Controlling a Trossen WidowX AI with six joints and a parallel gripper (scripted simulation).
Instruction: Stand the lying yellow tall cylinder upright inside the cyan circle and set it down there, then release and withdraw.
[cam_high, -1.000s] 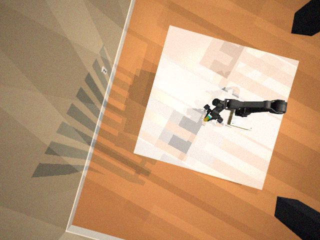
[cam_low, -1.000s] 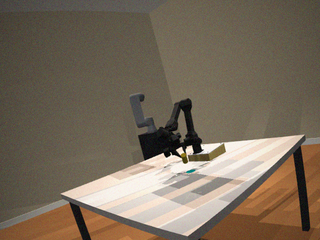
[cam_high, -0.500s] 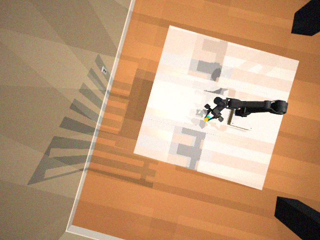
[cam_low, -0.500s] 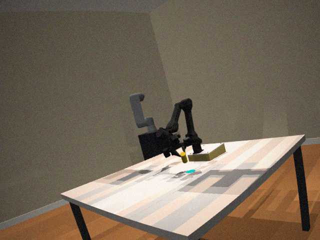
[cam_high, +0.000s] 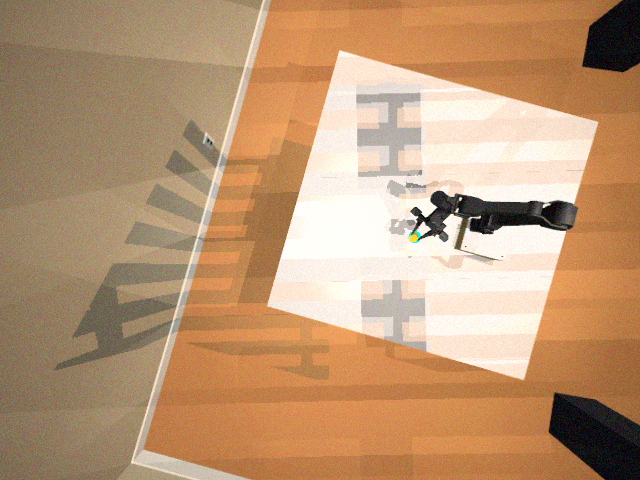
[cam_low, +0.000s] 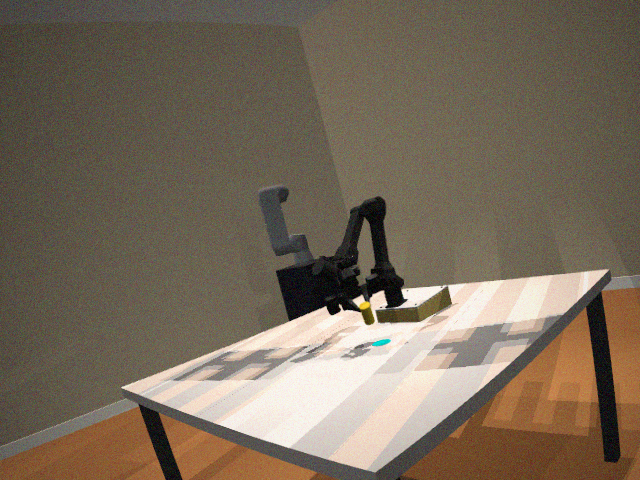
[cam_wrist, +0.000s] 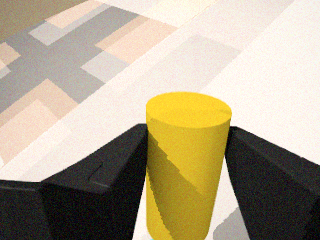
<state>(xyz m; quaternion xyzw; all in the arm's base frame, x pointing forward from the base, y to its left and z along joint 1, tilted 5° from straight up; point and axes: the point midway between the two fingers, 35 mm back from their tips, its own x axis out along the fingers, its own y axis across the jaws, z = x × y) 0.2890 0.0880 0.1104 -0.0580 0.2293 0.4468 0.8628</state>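
Now: the cyan circle 13 cm below my gripper tip, 6 cm behind it and 1 cm to the right of it. Also, from my gripper tip: yellow tall cylinder 2 cm below, 1 cm behind.
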